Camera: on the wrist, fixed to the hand. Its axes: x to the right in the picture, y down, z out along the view.
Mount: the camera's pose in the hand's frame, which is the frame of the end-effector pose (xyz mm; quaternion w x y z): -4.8 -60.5 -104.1 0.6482 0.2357 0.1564 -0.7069
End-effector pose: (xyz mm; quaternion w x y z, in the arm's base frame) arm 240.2 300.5 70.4 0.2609 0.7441 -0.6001 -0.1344
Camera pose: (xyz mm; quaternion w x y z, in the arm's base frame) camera 342.2 337.4 122.8 0.0074 -0.9891 -0.1462 0.0137
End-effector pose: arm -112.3 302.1 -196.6 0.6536 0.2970 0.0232 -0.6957
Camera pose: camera -128.4 358.9 -301.6 0.1418 -0.4390 -0.1632 0.8721
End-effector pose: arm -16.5 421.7 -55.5 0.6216 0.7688 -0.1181 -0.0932
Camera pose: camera 13.1 532.4 -92.8 0.1743 0.7429 0.5422 -0.3518
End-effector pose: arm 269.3 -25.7 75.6 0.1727 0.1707 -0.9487 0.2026
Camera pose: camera 324.3 -30.3 182.7 0.3633 0.7903 -0.4195 0.2596
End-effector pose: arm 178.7 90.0 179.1 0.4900 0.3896 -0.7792 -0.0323
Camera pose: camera 296.7 85.6 203.3 0.3248 0.9239 -0.1606 -0.1227
